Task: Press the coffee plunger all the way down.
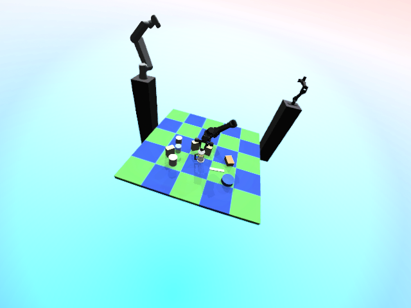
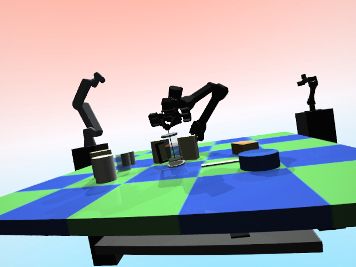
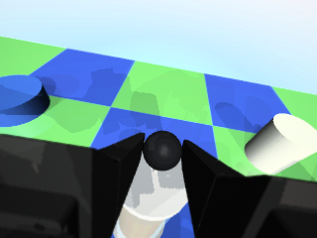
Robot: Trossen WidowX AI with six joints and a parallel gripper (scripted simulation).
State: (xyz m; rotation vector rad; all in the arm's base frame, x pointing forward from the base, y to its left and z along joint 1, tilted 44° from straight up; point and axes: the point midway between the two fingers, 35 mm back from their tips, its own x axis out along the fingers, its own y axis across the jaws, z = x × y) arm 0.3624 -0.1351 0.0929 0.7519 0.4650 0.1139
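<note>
The coffee press lies 1 cm behind my gripper tip, 1 cm to the right of it and 9 cm below it. From my gripper tip the other things lie so: orange block: 9 cm behind, 31 cm to the left, 14 cm below; blue disc: 17 cm ahead, 31 cm to the left, 15 cm below; white stick: 5 cm ahead, 19 cm to the left, 17 cm below.
</note>
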